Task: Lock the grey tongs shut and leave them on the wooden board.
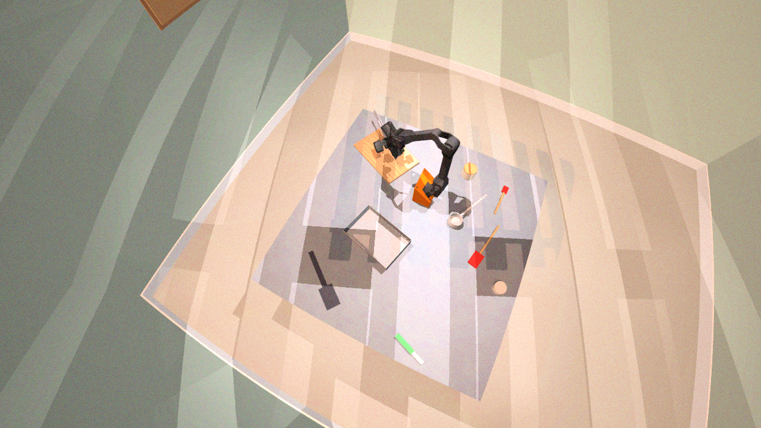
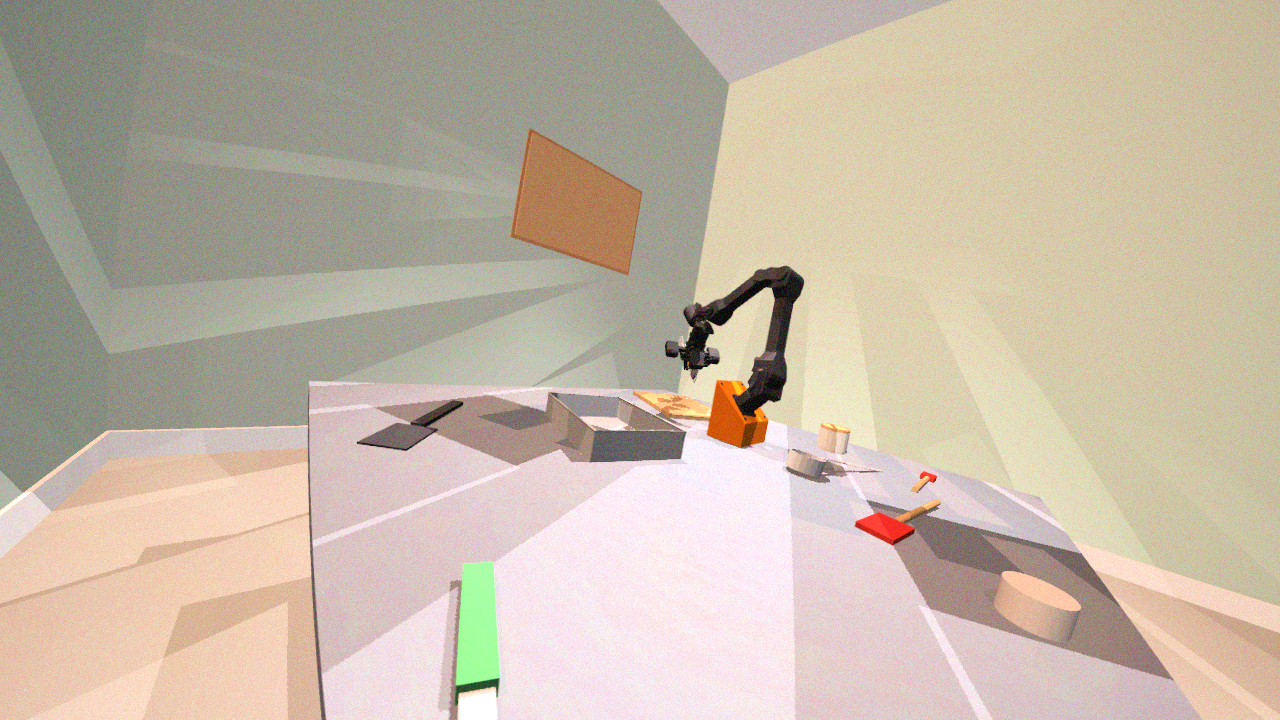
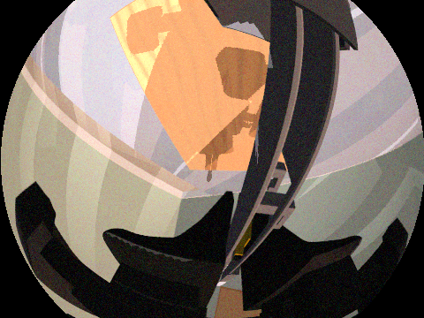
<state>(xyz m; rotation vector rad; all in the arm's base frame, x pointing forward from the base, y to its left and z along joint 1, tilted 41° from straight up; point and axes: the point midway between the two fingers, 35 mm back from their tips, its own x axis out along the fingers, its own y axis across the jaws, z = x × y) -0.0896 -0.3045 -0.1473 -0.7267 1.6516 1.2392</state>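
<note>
Right now the wooden board is 14 cm below my gripper tip, 1 cm to the right of it and 1 cm behind it. The rest, counted from my gripper tip: dark spatula: 82 cm ahead, 16 cm to the left, 14 cm below; red scraper: 76 cm to the left, 21 cm ahead, 14 cm below; roasting tin: 47 cm ahead, 25 cm to the left, 11 cm below.
</note>
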